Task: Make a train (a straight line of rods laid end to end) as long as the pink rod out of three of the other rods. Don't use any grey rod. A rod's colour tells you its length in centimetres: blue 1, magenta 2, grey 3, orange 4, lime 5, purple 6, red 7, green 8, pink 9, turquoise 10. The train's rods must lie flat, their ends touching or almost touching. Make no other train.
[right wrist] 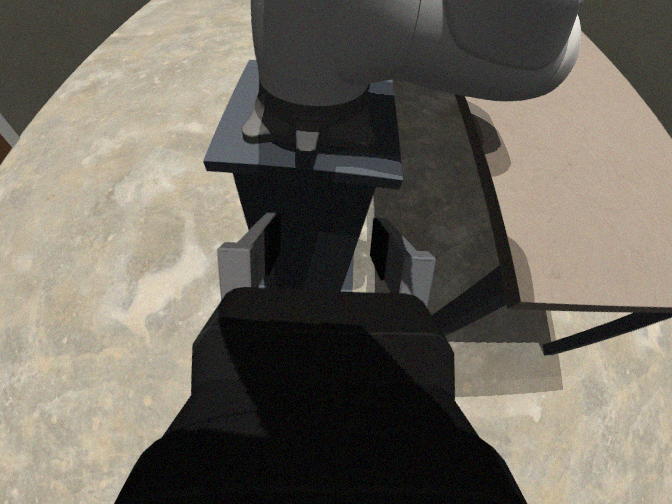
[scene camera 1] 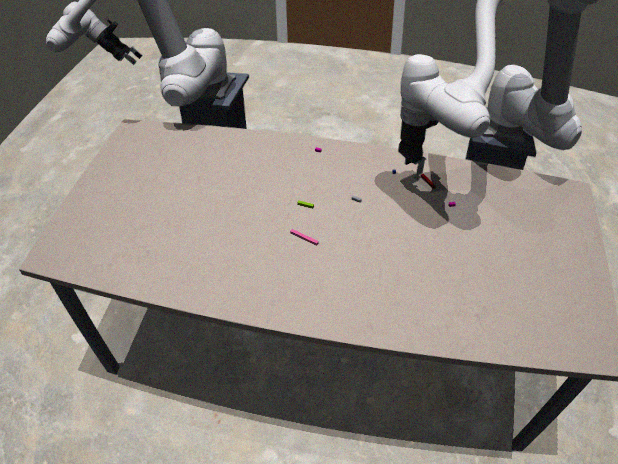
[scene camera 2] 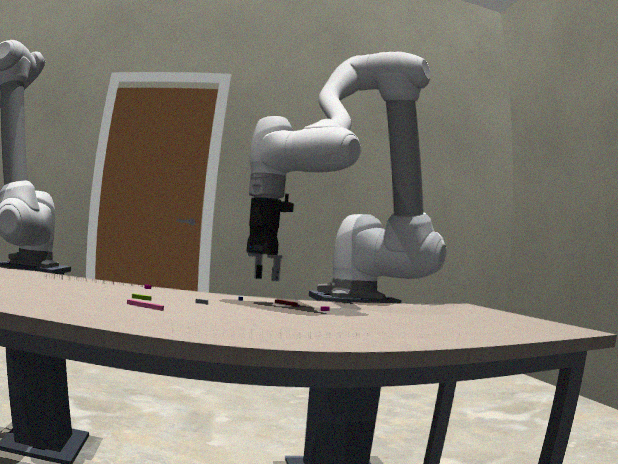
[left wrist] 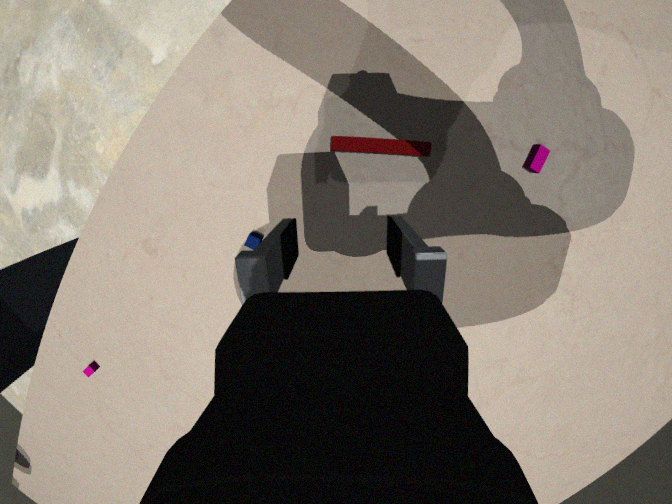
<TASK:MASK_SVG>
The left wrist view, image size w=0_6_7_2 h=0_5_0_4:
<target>my left gripper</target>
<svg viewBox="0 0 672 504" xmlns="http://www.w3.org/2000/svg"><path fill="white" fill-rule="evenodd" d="M513 453L500 440L494 437L468 397L468 345L442 304L447 253L440 246L428 247L401 216L387 216L387 255L396 277L401 276L407 290L278 292L283 280L289 278L299 256L296 218L282 219L254 250L241 251L235 257L242 307L215 349L214 397L192 429L179 438L166 452L139 504L538 504Z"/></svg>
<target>red rod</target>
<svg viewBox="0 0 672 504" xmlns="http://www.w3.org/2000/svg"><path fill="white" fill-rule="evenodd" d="M331 136L331 151L430 157L431 142Z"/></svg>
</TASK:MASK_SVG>
